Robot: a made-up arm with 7 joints.
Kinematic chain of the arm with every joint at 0, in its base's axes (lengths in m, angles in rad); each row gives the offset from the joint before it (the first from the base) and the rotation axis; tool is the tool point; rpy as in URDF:
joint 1: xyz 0 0 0.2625 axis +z
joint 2: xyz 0 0 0 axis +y
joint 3: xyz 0 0 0.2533 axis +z
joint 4: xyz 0.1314 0 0 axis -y
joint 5: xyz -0.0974 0 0.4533 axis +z
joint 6: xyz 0 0 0 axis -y
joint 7: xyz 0.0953 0 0 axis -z
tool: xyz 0 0 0 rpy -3.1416 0 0
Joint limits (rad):
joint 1: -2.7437..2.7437
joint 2: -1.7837..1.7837
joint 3: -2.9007..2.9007
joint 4: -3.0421..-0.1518
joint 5: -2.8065..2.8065
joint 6: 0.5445..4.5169
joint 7: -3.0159..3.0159
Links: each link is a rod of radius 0.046 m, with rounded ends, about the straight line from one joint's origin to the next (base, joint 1, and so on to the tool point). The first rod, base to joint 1, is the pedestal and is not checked.
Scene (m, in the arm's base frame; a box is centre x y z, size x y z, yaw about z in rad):
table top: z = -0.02
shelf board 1: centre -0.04 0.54 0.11 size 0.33 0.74 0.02 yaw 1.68
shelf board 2: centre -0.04 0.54 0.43 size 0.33 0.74 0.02 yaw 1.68
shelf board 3: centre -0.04 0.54 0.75 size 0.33 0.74 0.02 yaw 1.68
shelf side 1: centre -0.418 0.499 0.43 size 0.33 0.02 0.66 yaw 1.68
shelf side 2: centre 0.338 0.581 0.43 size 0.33 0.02 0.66 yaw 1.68
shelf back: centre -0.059 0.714 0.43 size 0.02 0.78 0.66 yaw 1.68
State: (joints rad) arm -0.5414 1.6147 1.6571 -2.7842 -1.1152 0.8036 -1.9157
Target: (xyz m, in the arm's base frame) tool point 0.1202 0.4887 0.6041
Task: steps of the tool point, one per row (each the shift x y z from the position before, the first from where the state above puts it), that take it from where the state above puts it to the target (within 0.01 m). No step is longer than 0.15 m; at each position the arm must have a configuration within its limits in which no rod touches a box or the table.
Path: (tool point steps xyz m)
1: 0.0812 -0.0338 0.0230
2: 0.0679 -0.0489 0.0200
3: 0.0522 -0.0592 0.0168
4: 0.0350 -0.0648 0.0132
5: -0.0128 0.0393 0.0823
6: -0.0393 0.0240 0.0986
7: -0.0561 -0.0079 0.1050
8: 0.0026 0.0991 0.0089
9: -0.0249 0.1042 -0.0089

